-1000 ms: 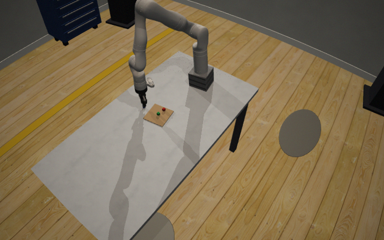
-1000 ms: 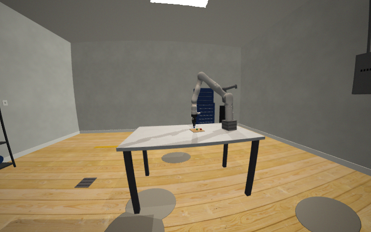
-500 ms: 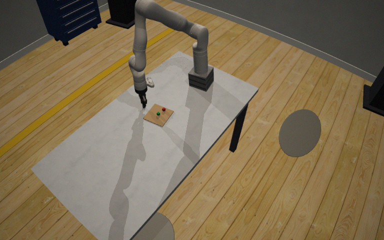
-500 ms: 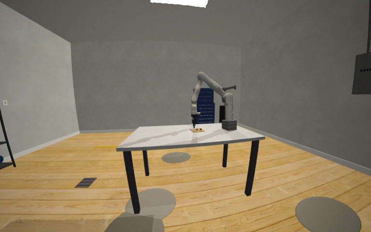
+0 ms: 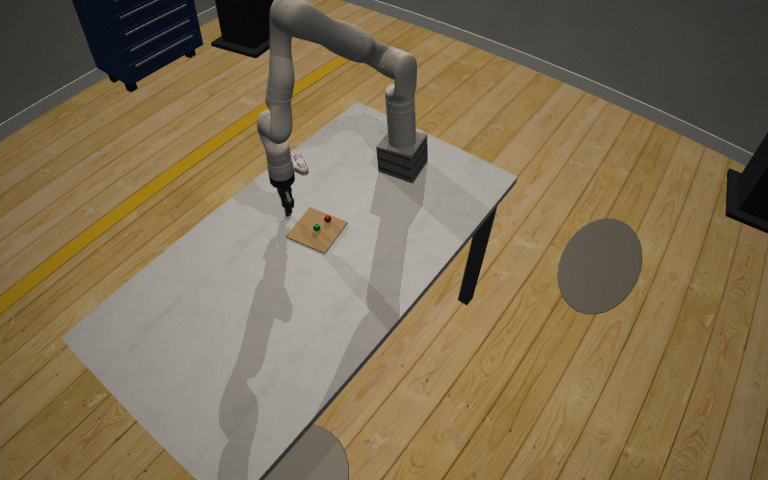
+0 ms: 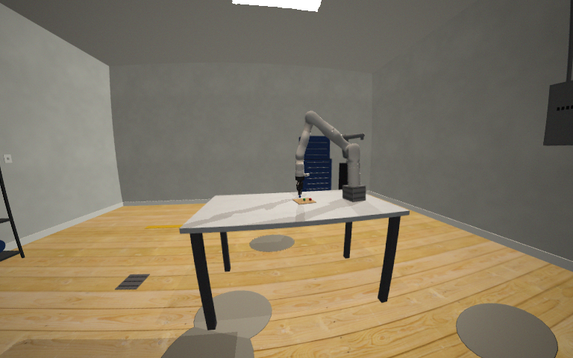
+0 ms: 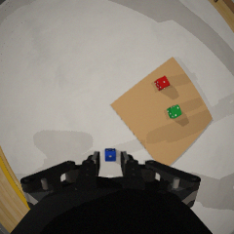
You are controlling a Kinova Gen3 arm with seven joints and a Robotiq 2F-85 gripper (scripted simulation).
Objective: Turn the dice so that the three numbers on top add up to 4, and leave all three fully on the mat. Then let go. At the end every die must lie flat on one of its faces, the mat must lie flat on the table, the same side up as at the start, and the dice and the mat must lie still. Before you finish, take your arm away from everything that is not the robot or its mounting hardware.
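The blue die is 30 mm below my hand. Round my hand: tan mat: 120 mm to the left, 40 mm below, 10 mm ahead; then green die: 120 mm to the left, 30 mm below, 10 mm ahead; then red die: 130 mm to the left, 40 mm behind, 30 mm below.
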